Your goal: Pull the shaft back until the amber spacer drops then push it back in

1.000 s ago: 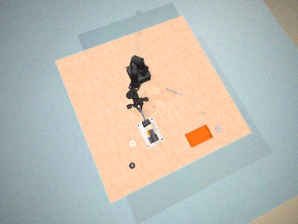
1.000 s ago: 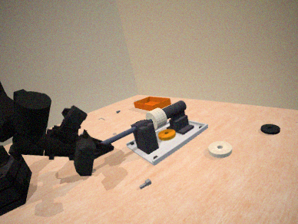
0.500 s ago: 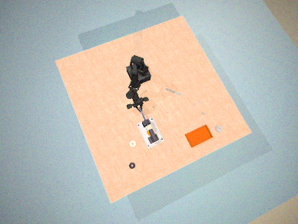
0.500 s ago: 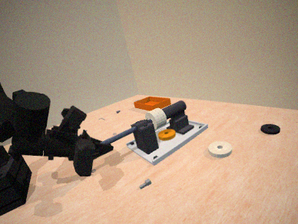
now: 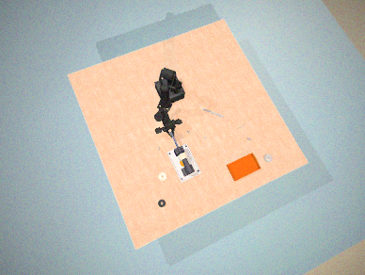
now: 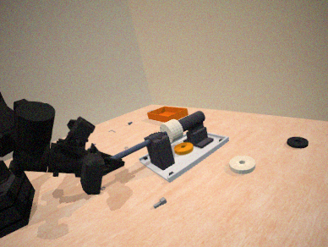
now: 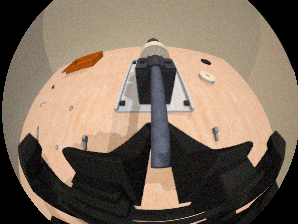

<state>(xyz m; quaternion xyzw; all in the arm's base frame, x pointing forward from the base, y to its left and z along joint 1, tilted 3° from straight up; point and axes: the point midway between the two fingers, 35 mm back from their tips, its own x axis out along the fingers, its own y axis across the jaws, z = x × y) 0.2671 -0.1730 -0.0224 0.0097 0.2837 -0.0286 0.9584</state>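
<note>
My gripper tip is now 7 cm short of the shaft and 2 cm below it. Round my gripper tip: cream washer (19 cm ahead, 18 cm to the right, 6 cm below); black washer (34 cm ahead, 27 cm to the right, 6 cm below); amber spacer (18 cm ahead, 5 cm below, 1 cm to the right).
</note>
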